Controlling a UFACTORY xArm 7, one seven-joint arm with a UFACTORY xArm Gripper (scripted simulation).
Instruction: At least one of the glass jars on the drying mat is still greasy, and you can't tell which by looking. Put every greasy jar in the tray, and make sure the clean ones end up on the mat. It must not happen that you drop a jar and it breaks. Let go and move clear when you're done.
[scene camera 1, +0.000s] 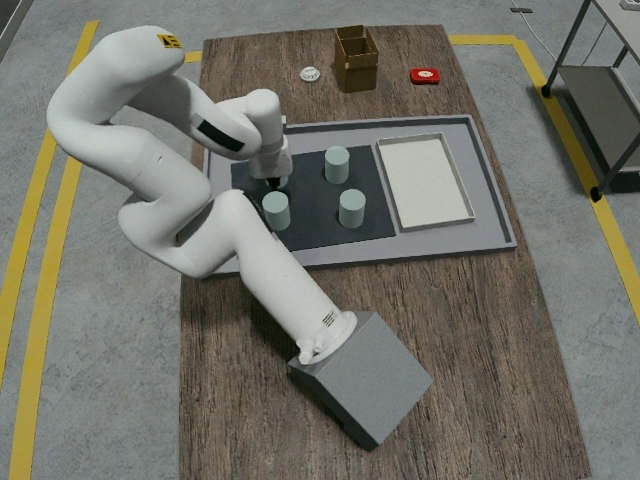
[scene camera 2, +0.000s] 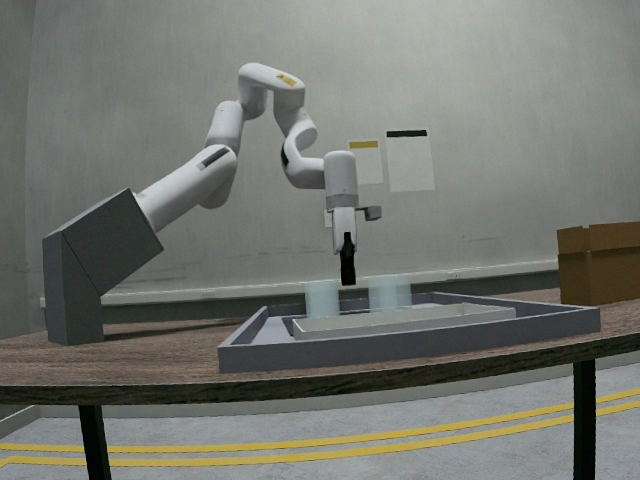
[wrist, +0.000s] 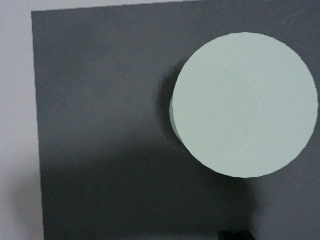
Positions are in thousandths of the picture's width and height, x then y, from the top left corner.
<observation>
I see my gripper (scene camera 2: 545, 595), a white tray (scene camera 1: 665, 389), a cardboard box (scene camera 1: 563, 155) and a dark drying mat (scene camera 1: 491, 422).
The white tray also shows in scene camera 2 (scene camera 2: 670, 661). The dark drying mat shows as well in the wrist view (wrist: 339, 648). The wrist view misses the white tray: it is out of frame. The wrist view misses the cardboard box: it is out of frame.
</observation>
